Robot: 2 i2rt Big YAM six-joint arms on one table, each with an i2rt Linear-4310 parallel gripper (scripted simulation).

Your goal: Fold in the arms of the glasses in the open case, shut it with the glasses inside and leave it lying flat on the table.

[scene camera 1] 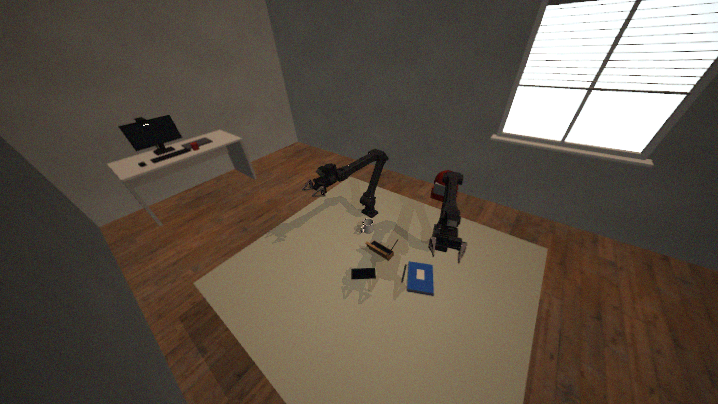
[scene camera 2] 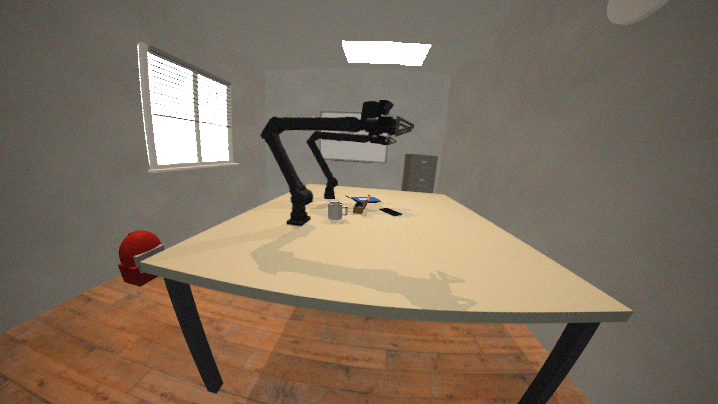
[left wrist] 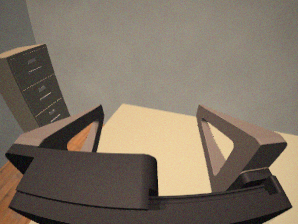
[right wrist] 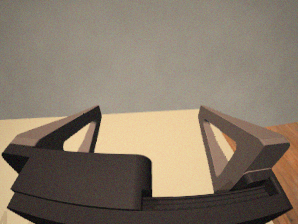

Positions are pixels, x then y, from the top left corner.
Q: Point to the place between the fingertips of the right gripper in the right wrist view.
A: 149, 110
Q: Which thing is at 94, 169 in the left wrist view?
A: The left gripper.
